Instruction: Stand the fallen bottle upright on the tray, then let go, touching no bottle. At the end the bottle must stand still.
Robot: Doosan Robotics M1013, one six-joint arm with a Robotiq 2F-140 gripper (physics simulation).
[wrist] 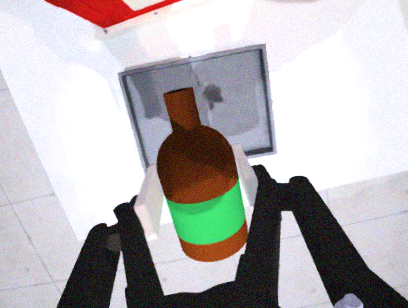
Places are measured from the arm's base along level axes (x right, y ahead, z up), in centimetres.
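Pixels of known places: gripper, between the fingertips: (197, 168).
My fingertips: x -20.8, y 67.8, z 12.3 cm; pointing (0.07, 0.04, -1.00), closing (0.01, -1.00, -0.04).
Behind a point stands the place of what it marks.
A brown bottle (200, 170) {z 16.2, x -19.5, y 67.1 cm} with a green band is held between the two pale finger pads of my gripper (197, 168) {z 12.3, x -20.8, y 67.8 cm}, in the middle of the wrist view. Its neck points away from the gripper, towards the top of the view, and its base is nearest the gripper body. My gripper is shut on the bottle. The grey square tray (270, 110) {z -8.1, x -20.6, y 55.2 cm} lies beyond the bottle and looks well below it, with a gap between them. The bottle hides the tray's lower left part. Dark shadow patches fall on the tray floor.
The tray lies on a white table top (320, 120) {z -10.7, x -25.1, y 45.5 cm}. A red and white object (115, 15) {z -4.6, x -1.0, y 75.8 cm} shows at the top left, beyond the tray. A pale tiled floor (30, 240) shows past the table's left and near edges.
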